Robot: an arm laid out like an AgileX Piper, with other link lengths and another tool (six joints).
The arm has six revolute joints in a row. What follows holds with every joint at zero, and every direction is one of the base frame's.
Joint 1 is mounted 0.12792 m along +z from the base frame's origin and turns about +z.
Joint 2 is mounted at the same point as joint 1 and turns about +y.
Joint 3 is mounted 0.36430 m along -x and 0.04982 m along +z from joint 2 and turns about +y.
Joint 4 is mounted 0.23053 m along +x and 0.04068 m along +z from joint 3 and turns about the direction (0.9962, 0, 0.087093).
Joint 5 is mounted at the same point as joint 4 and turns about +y.
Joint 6 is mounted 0.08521 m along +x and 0.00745 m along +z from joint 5 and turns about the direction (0.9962, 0, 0.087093).
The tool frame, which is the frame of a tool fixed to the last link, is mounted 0.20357 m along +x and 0.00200 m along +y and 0.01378 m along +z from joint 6; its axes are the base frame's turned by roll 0.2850, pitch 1.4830 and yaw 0.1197 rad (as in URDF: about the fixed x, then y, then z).
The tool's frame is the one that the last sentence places.
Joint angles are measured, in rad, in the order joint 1, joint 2, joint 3, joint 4, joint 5, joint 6. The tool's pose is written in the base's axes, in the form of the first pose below.
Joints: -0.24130 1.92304 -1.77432 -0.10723 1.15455 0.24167
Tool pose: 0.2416, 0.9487, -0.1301, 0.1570, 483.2, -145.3, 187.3
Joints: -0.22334 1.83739 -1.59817 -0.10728 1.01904 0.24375
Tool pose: 0.2293, 0.9481, -0.1262, 0.1806, 470.0, -131.1, 184.2
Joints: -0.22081 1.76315 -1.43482 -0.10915 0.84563 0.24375
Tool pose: 0.2226, 0.9412, -0.1226, 0.2224, 465.5, -126.0, 183.3
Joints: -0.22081 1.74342 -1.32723 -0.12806 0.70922 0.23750
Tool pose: 0.2099, 0.9375, -0.1274, 0.2468, 467.0, -126.9, 172.2
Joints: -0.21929 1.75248 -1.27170 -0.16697 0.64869 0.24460
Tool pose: 0.1975, 0.9387, -0.1395, 0.2459, 464.5, -130.8, 156.8
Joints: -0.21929 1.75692 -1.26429 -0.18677 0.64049 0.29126
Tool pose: 0.2128, 0.9356, -0.1404, 0.2443, 464.0, -133.7, 153.6
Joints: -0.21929 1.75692 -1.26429 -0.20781 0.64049 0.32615
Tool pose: 0.2228, 0.9326, -0.1439, 0.2447, 463.6, -137.2, 154.3
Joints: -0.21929 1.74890 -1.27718 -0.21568 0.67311 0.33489
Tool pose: 0.2267, 0.9325, -0.1479, 0.2393, 458.9, -139.2, 158.6
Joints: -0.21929 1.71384 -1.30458 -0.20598 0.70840 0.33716
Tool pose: 0.2347, 0.9276, -0.1454, 0.2518, 457.1, -138.6, 180.3
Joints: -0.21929 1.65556 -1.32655 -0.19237 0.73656 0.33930
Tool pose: 0.2437, 0.9191, -0.1399, 0.2761, 452.8, -136.2, 211.7
